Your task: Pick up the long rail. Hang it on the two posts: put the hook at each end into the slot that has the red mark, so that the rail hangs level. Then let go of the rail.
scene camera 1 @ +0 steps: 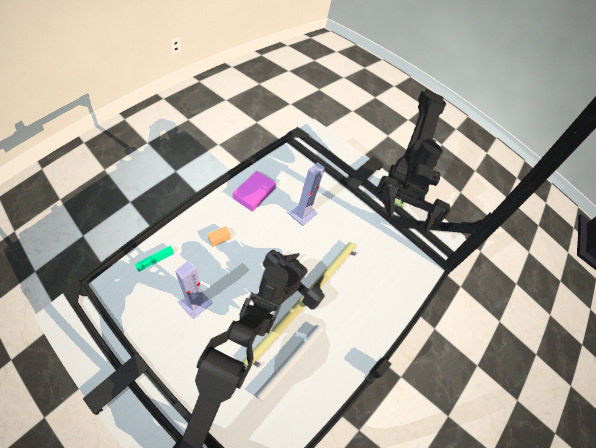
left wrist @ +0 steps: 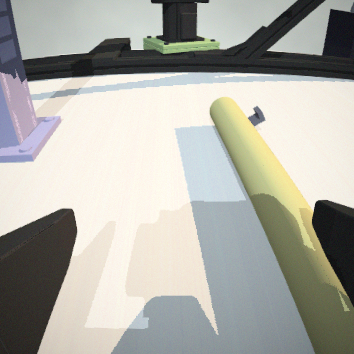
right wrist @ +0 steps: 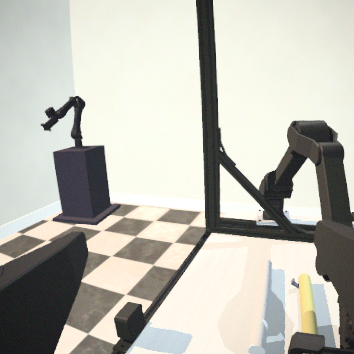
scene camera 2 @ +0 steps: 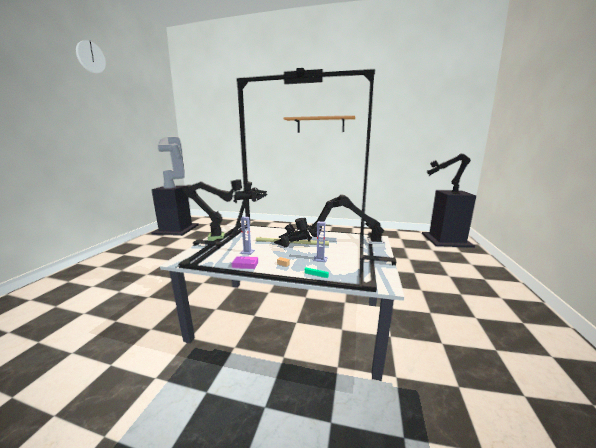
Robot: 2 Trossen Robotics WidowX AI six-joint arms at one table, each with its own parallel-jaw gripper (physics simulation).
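Note:
The long yellow rail lies on the table; a dark hook sticks out near its far end. Two lilac posts stand upright with red marks; part of one shows at the left edge of the left wrist view. My left gripper is open and empty, low over the rail; in its wrist view the rail runs close by the right finger. My right gripper is open and empty, raised away from the rail.
A white rod lies beside the rail. A magenta block, an orange block and a green bar lie around the posts. A black frame borders the table.

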